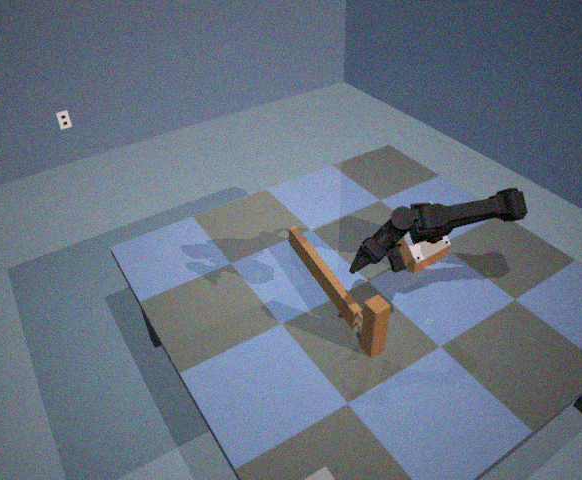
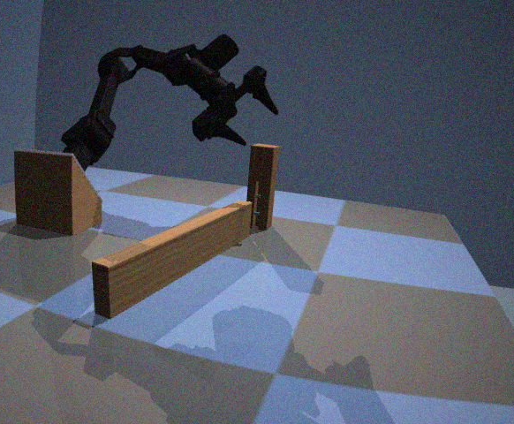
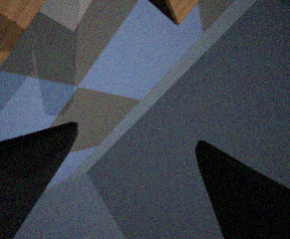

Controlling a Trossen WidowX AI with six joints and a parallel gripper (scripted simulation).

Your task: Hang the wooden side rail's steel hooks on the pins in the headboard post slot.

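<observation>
Now: the headboard post 13 cm below my gripper tip, 9 cm to the left of it and 2 cm behind it.
</observation>
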